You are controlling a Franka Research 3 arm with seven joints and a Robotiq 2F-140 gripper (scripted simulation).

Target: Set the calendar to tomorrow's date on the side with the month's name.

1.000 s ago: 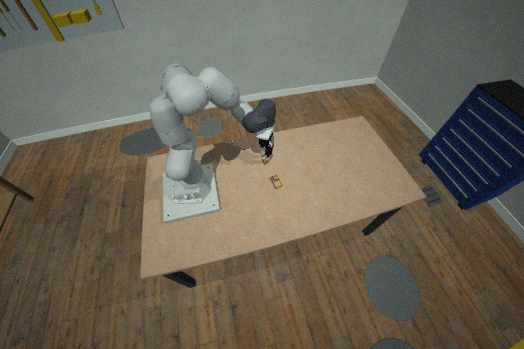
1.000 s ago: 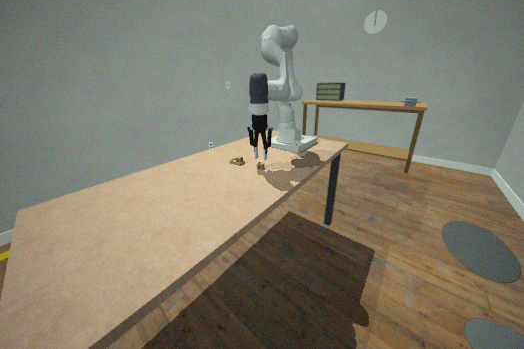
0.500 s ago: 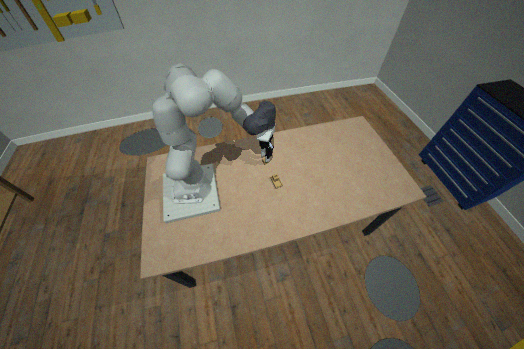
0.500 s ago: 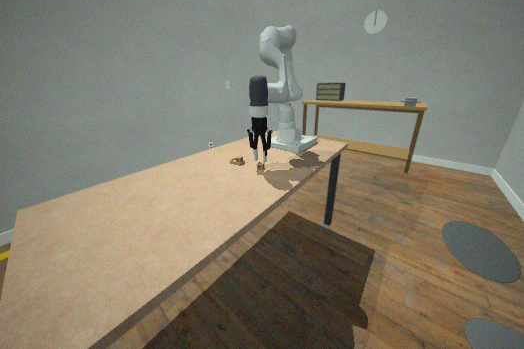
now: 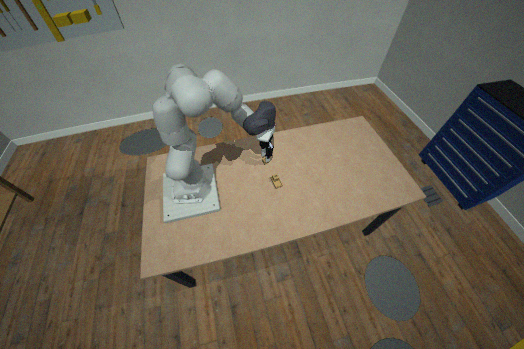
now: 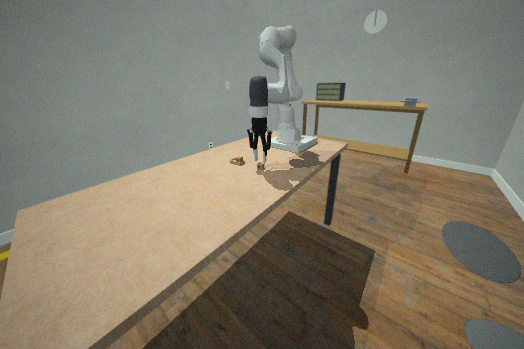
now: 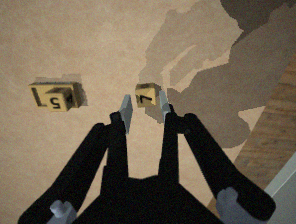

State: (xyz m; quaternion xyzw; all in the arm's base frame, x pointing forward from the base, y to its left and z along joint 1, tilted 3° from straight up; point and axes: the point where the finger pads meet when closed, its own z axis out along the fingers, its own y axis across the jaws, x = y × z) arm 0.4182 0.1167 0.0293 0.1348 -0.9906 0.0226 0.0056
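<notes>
Now: hand 60 mm above the wooden digit cube. Also, from my hand: wooden tray: 160 mm to the right, 60 mm below, 30 mm ahead.
</notes>
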